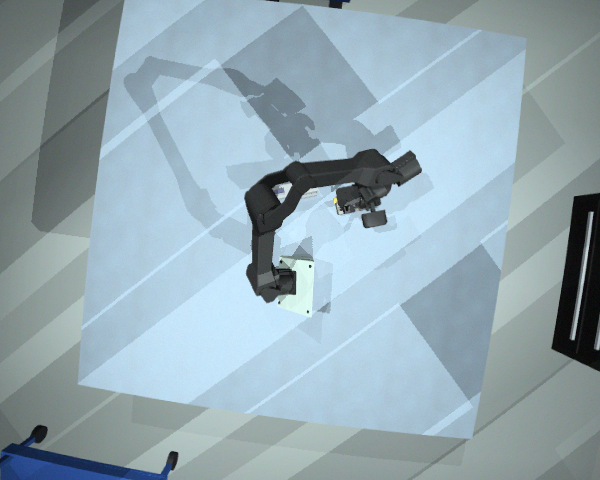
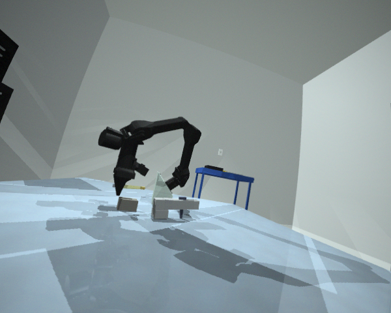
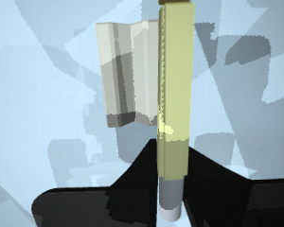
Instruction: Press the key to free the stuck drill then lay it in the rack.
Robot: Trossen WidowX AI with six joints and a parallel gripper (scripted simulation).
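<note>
Right now my gripper tip is 30 mm past the rack, 40 mm to the right of it and 30 mm above it. The rest, counted from my gripper tip: pale block fixture 10 mm ahead, 220 mm to the left, 10 mm below; dark blue key 240 mm to the left.
</note>
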